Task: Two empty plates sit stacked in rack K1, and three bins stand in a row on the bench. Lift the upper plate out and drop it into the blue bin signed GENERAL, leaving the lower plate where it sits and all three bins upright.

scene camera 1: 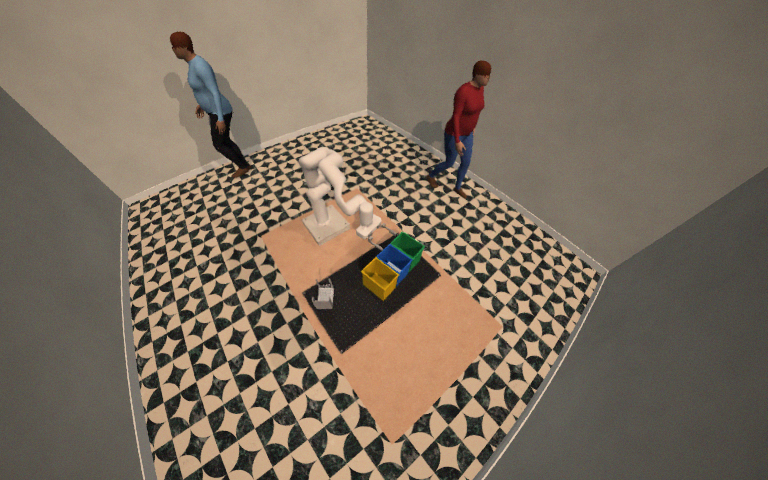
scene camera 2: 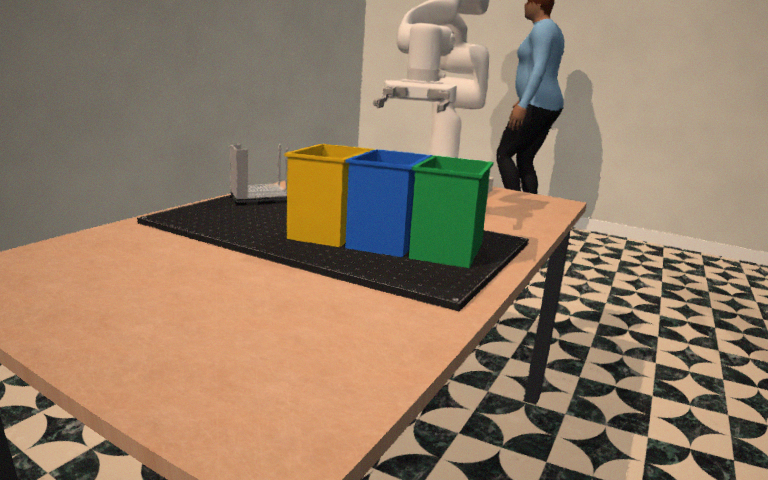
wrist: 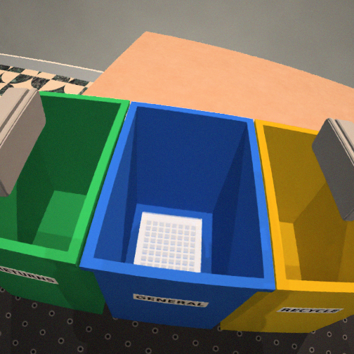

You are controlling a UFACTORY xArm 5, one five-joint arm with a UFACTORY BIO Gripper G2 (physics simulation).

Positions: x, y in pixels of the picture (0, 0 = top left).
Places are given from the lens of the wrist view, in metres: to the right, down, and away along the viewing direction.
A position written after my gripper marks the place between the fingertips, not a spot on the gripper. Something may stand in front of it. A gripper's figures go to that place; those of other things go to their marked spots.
my gripper point(wrist: 185, 114): 0.01, -0.03, 0.12
plate point(wrist: 165, 241): -0.01, 0.09, 0.37
yellow bin point(wrist: 303, 219): 0.19, 0.06, 0.39
The marked spots on the plate and the yellow bin are 0.20 m apart.
